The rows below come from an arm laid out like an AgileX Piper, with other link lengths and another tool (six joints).
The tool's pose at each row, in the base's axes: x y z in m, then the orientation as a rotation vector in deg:
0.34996 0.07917 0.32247 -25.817 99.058 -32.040
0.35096 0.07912 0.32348 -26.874 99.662 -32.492
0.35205 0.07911 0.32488 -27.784 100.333 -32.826
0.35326 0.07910 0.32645 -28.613 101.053 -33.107
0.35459 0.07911 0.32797 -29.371 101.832 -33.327
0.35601 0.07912 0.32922 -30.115 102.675 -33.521
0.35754 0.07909 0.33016 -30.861 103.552 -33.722
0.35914 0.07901 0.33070 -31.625 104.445 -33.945
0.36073 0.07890 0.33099 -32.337 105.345 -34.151
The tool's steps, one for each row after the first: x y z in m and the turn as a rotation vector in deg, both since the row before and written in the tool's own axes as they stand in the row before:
-0.00099 -0.00064 0.00080 -0.486 0.596 -0.943
-0.00133 -0.00086 0.00079 -0.500 0.639 -0.775
-0.00149 -0.00099 0.00085 -0.504 0.678 -0.687
-0.00149 -0.00098 0.00095 -0.522 0.721 -0.602
-0.00132 -0.00084 0.00107 -0.551 0.775 -0.575
-0.00110 -0.00071 0.00123 -0.558 0.810 -0.577
-0.00081 -0.00052 0.00139 -0.558 0.833 -0.598
-0.00062 -0.00041 0.00144 -0.543 0.839 -0.552

